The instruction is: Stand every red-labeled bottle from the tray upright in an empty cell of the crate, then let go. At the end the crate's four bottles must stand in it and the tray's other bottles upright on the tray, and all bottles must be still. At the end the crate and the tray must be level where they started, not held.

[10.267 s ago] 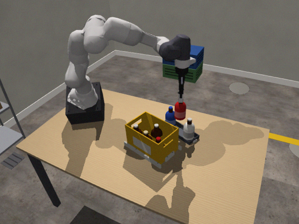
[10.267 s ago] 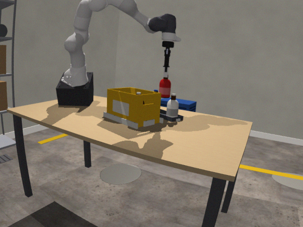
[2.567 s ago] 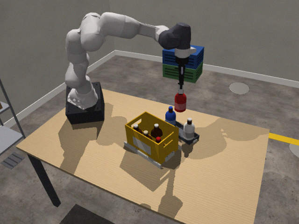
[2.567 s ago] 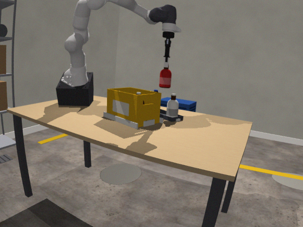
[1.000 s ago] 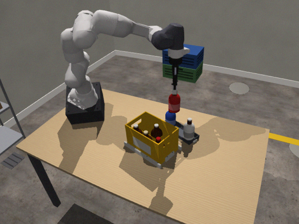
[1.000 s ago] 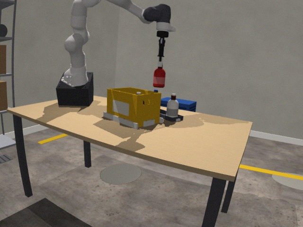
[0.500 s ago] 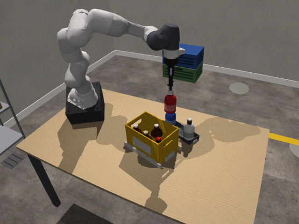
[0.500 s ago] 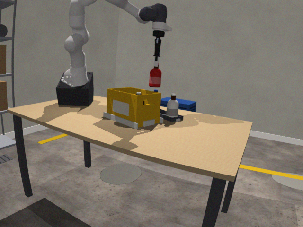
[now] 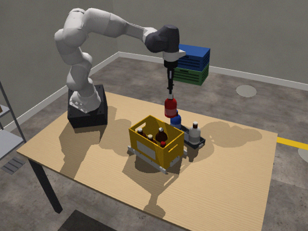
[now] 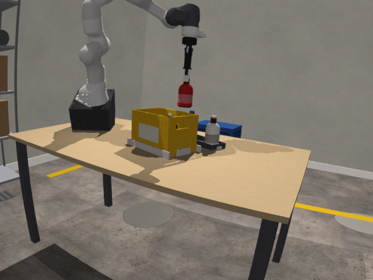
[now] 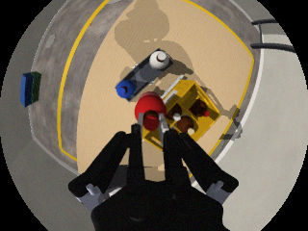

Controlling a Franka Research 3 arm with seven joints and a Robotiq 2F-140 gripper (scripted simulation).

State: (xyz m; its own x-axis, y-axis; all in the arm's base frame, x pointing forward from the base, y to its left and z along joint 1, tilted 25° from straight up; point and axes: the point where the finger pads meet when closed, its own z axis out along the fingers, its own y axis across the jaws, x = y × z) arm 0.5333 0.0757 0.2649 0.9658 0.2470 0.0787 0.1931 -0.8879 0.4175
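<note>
Now: the red-labeled bottle 8 cm below my hand. Round my hand: blue-labeled bottle (27 cm below, 10 cm to the left, 1 cm ahead); then white-labeled bottle (27 cm below, 16 cm ahead); then yellow crate (27 cm below, 15 cm to the right, 5 cm behind).
</note>
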